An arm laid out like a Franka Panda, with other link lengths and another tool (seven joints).
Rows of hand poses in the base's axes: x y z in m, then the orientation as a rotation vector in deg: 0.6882, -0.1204, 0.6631, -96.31, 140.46, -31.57; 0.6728, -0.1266, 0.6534, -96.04, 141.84, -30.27; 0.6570, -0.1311, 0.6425, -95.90, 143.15, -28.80; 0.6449, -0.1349, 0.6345, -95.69, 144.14, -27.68; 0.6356, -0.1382, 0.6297, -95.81, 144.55, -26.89; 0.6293, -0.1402, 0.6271, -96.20, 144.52, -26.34; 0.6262, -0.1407, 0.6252, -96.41, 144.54, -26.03; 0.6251, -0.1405, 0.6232, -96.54, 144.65, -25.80; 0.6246, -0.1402, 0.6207, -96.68, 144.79, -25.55; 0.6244, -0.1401, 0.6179, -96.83, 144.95, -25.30; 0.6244, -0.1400, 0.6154, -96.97, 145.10, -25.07; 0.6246, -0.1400, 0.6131, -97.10, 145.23, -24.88; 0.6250, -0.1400, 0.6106, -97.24, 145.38, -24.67; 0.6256, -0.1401, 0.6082, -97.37, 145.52, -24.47; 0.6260, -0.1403, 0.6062, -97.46, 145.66, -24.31; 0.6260, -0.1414, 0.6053, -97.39, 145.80, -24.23; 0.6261, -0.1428, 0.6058, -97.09, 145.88, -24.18
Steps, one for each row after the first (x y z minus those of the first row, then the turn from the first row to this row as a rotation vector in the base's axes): -0.0154, -0.0062, -0.0097, 0.47, 1.07, -0.73; -0.0312, -0.0107, -0.0206, 1.01, 2.22, -1.35; -0.0433, -0.0145, -0.0286, 1.45, 3.04, -1.86; -0.0526, -0.0178, -0.0334, 1.76, 3.57, -1.96; -0.0589, -0.0198, -0.0360, 1.97, 3.90, -1.74; -0.0620, -0.0203, -0.0379, 2.08, 4.10, -1.64; -0.0631, -0.0201, -0.0399, 2.14, 4.30, -1.63; -0.0636, -0.0198, -0.0424, 2.20, 4.54, -1.62; -0.0638, -0.0197, -0.0452, 2.24, 4.79, -1.62; -0.0638, -0.0196, -0.0477, 2.28, 5.02, -1.62; -0.0636, -0.0196, -0.0500, 2.31, 5.23, -1.62; -0.0632, -0.0196, -0.0525, 2.34, 5.46, -1.62; -0.0626, -0.0197, -0.0549, 2.36, 5.67, -1.62; -0.0622, -0.0199, -0.0569, 2.38, 5.85, -1.64; -0.0622, -0.0210, -0.0578, 2.41, 5.93, -1.74; -0.0621, -0.0224, -0.0573, 2.51, 5.83, -1.90
